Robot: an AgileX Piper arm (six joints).
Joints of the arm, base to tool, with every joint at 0 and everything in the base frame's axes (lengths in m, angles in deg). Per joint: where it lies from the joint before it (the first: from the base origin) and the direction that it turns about. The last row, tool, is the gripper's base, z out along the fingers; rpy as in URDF.
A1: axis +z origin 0 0 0.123
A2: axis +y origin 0 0 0
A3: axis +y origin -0.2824 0 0.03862
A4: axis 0.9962 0 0.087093 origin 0.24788 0 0.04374
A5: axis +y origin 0 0 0
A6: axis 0.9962 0 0.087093 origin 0.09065 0 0.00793
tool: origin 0 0 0 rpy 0 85 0
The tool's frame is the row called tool.
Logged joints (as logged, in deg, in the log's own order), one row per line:
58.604, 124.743, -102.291, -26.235, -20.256, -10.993
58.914, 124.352, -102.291, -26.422, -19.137, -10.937
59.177, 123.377, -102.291, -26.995, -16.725, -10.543
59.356, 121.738, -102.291, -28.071, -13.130, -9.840
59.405, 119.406, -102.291, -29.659, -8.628, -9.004
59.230, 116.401, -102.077, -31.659, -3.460, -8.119
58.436, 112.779, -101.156, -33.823, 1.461, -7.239
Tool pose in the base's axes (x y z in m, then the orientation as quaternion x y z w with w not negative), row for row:
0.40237, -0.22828, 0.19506, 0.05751, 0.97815, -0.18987, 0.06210
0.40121, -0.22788, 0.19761, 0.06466, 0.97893, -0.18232, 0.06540
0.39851, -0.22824, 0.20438, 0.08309, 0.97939, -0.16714, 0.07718
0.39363, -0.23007, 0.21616, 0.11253, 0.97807, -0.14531, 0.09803
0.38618, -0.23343, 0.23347, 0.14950, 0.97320, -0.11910, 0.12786
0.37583, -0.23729, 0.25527, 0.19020, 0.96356, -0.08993, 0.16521
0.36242, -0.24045, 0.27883, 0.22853, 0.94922, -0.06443, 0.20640
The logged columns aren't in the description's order. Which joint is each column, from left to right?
Columns, left to right: A5, A2, A3, A1, A4, A6.
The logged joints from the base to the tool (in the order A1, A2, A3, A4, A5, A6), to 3 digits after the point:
-26.235, 124.743, -102.291, -20.256, 58.604, -10.993
-26.422, 124.352, -102.291, -19.137, 58.914, -10.937
-26.995, 123.377, -102.291, -16.725, 59.177, -10.543
-28.071, 121.738, -102.291, -13.130, 59.356, -9.840
-29.659, 119.406, -102.291, -8.628, 59.405, -9.004
-31.659, 116.401, -102.077, -3.460, 59.230, -8.119
-33.823, 112.779, -101.156, 1.461, 58.436, -7.239

